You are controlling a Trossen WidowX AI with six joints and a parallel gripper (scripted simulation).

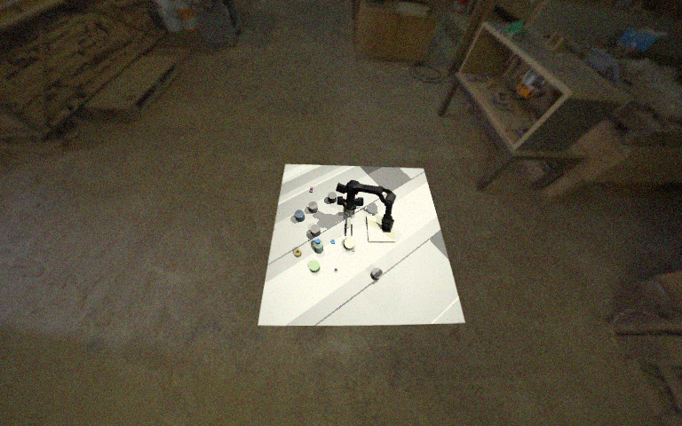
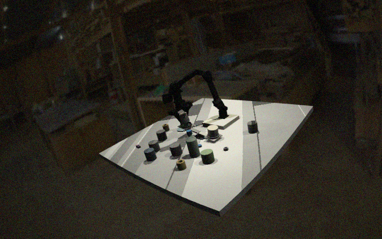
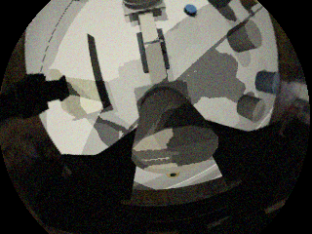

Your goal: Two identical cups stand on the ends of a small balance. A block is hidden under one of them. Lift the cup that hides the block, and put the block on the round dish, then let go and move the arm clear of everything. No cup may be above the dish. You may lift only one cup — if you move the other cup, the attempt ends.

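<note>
Now: the teal block 30 mm below my gripper tip and 10 mm to the left of it. Round my gripper tip: tall bottle (290 mm to the left, 220 mm ahead, 10 mm below); then pale blue round dish (110 mm to the right, 110 mm below, 70 mm behind); then cup (20 mm to the right, 10 mm above).
</note>
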